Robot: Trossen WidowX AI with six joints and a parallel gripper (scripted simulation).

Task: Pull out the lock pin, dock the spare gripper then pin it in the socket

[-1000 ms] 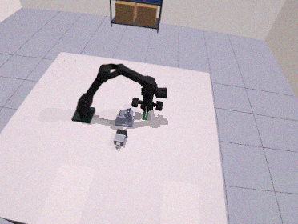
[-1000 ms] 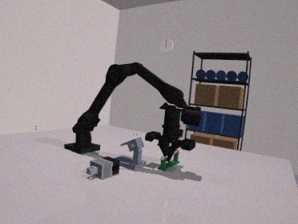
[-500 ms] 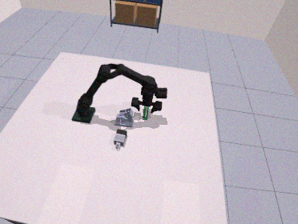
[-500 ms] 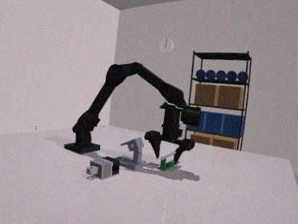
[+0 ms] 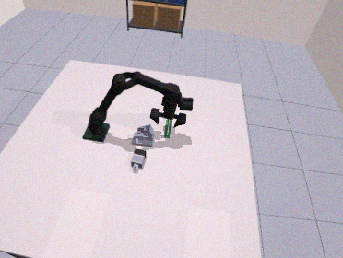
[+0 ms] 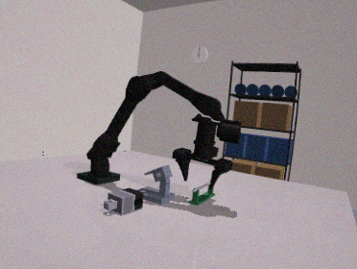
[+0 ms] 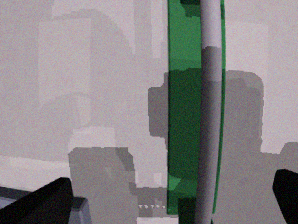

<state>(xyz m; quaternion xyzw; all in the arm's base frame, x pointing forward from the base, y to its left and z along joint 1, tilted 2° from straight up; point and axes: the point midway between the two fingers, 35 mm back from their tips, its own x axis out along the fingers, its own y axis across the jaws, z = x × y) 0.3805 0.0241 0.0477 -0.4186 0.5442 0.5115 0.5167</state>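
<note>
Now: gripper tip 3 cm above the green cradle, 2 cm to the right of it and 1 cm short of it. Round my gripper tip: grey mount (11 cm behind, 6 cm to the right); then spare gripper (21 cm to the right, 14 cm behind, 3 cm below).
</note>
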